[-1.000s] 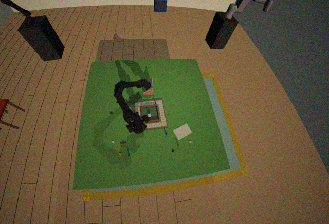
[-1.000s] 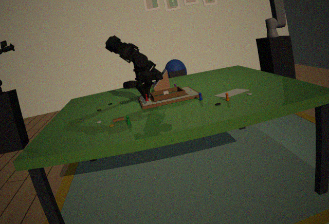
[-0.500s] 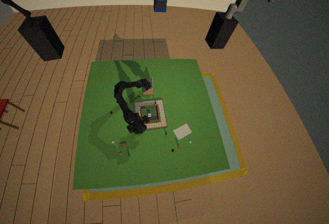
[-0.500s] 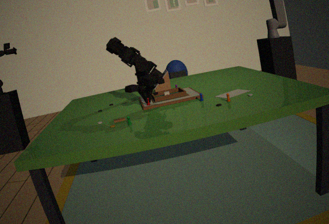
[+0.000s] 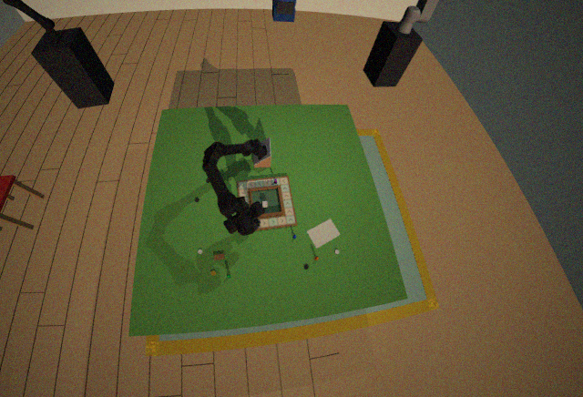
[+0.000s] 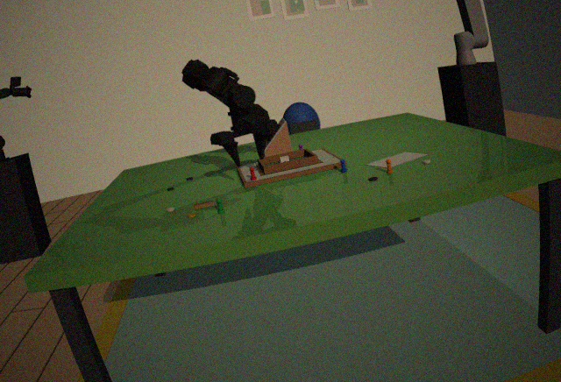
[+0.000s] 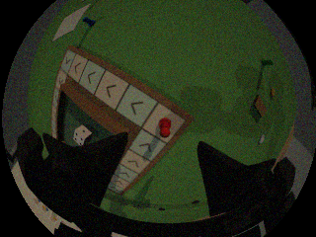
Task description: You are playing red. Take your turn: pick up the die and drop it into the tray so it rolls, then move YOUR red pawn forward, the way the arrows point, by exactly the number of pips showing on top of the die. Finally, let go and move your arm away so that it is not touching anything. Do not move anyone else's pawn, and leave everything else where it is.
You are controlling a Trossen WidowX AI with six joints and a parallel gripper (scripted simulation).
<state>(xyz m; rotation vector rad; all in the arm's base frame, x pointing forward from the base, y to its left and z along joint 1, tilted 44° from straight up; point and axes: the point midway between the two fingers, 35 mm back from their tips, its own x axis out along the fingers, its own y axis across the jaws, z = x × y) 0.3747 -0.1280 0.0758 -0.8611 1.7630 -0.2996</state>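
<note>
Now: the red pawn 3 cm below my gripper tip. The rest, counted from my gripper tip: green tray 12 cm to the left, 11 cm behind, 5 cm below; brown stick 15 cm to the right, 13 cm ahead, 5 cm below; white die 11 cm to the left, 9 cm behind, 3 cm below.
</note>
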